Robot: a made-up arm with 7 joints. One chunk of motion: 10 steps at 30 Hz.
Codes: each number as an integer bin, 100 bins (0 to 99) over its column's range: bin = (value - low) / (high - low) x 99, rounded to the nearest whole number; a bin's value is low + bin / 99 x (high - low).
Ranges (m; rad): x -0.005..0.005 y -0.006..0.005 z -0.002..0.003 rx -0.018..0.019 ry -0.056..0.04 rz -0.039..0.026
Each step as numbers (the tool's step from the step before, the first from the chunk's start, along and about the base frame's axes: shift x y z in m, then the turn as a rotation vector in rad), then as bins.
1 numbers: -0.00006 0.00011 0.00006 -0.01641 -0.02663 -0.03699
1 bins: 49 55 41 4 30 3
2 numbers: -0.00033 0.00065 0.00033 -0.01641 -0.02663 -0.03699
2 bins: 46 60 46 4 30 3
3 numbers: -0.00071 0.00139 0.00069 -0.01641 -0.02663 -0.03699
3 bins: 42 67 53 4 30 3
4 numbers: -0.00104 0.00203 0.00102 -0.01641 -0.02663 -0.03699
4 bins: 39 72 60 4 30 3
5 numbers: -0.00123 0.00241 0.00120 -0.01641 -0.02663 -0.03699
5 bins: 37 76 63 4 30 3
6 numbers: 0.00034 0.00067 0.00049 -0.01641 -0.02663 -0.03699
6 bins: 53 60 49 4 30 3
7 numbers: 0.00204 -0.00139 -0.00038 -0.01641 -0.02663 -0.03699
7 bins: 70 41 32 4 30 3
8 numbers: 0.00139 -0.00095 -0.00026 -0.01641 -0.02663 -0.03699
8 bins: 63 45 34 4 30 3
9 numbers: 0.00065 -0.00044 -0.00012 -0.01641 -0.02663 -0.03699
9 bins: 56 50 37 4 30 3
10 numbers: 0.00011 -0.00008 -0.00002 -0.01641 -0.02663 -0.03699
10 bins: 51 53 39 4 30 3
